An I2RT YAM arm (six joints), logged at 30 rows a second.
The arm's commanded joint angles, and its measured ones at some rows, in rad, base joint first. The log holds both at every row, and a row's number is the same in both.
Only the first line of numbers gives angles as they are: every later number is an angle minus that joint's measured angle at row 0.
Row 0, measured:
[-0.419 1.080 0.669 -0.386 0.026 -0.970]
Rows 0 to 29, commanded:
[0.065 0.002 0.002 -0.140 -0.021 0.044]
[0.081 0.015 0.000 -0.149 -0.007 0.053]
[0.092 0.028 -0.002 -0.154 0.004 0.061]
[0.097 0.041 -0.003 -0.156 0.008 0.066]
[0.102 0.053 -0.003 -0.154 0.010 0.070]
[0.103 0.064 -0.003 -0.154 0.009 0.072]
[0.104 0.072 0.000 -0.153 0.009 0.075]
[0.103 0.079 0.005 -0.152 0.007 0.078]
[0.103 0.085 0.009 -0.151 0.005 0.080]
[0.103 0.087 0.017 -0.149 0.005 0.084]
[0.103 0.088 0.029 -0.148 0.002 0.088]
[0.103 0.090 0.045 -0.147 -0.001 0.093]
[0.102 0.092 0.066 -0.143 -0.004 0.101]
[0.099 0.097 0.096 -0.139 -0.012 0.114]
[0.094 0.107 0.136 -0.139 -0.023 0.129]
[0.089 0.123 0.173 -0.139 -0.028 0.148]
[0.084 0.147 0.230 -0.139 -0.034 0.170]
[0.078 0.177 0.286 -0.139 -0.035 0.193]
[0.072 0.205 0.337 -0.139 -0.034 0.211]
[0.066 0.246 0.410 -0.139 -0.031 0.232]
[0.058 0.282 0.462 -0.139 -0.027 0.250]
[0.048 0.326 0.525 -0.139 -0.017 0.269]
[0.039 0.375 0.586 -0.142 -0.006 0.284]
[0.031 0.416 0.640 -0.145 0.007 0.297]
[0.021 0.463 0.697 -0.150 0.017 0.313]
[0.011 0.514 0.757 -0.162 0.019 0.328]
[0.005 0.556 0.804 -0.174 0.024 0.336]
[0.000 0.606 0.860 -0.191 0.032 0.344]
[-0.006 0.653 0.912 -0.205 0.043 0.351]
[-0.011 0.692 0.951 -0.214 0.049 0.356]
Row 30, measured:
[0.002 0.605 0.867 -0.143 0.015 0.295]
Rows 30 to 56, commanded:
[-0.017 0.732 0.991 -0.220 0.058 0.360]
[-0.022 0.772 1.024 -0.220 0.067 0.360]
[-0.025 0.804 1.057 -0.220 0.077 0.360]
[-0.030 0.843 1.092 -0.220 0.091 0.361]
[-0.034 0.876 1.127 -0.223 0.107 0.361]
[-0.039 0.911 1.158 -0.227 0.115 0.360]
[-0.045 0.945 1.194 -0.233 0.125 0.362]
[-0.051 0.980 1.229 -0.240 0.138 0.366]
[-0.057 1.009 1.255 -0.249 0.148 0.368]
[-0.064 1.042 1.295 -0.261 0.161 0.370]
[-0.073 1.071 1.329 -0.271 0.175 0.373]
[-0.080 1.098 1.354 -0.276 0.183 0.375]
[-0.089 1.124 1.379 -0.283 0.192 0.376]
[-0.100 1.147 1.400 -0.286 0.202 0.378]
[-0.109 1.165 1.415 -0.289 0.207 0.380]
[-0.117 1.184 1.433 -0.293 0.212 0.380]
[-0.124 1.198 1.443 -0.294 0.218 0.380]
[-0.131 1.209 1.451 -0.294 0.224 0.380]
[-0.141 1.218 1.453 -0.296 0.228 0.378]
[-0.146 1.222 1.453 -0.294 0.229 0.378]
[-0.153 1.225 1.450 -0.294 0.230 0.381]
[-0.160 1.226 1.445 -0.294 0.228 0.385]
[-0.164 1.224 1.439 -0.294 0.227 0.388]
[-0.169 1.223 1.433 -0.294 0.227 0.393]
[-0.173 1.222 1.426 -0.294 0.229 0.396]
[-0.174 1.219 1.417 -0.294 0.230 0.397]
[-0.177 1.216 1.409 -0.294 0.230 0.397]
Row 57, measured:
[-0.172 1.219 1.421 -0.269 0.211 0.374]
